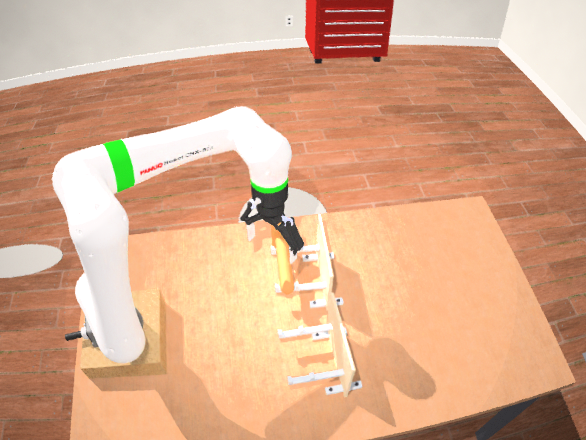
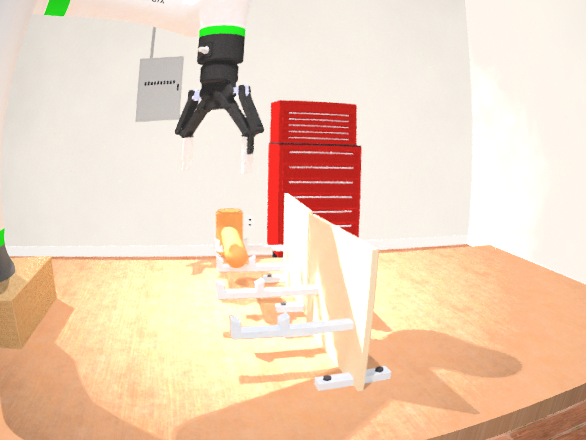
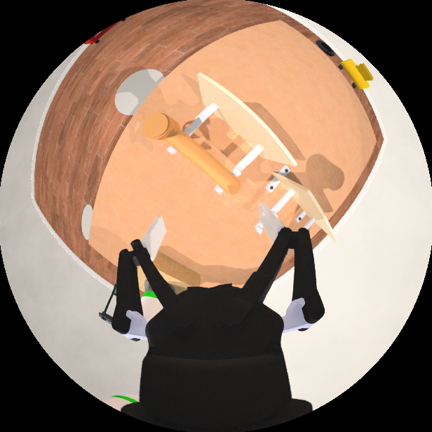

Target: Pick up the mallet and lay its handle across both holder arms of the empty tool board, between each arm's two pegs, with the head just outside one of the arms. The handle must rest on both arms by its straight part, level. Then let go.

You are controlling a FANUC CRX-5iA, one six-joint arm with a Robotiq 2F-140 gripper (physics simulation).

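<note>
The orange mallet (image 1: 284,270) (image 2: 234,248) (image 3: 205,162) lies with its handle across both arms of the far tool board (image 1: 325,250) (image 2: 296,235) (image 3: 250,120), its head just outside the far arm. The empty near board (image 1: 342,345) (image 2: 345,270) (image 3: 311,202) stands upright. Its two white holder arms are bare: the farther arm (image 1: 305,331) (image 2: 270,291) (image 3: 282,202) and the nearer arm (image 1: 315,377) (image 2: 292,328), each with two pegs. My gripper (image 1: 272,245) (image 2: 217,170) (image 3: 210,217) is open and empty, pointing down, well above the mallet.
Both boards stand in a row on the wooden table (image 1: 425,300), their arms reaching toward the robot's side. The robot's base block (image 1: 150,320) (image 2: 35,310) stands on the table. A red tool cabinet (image 1: 350,30) (image 2: 315,190) stands on the floor beyond the table.
</note>
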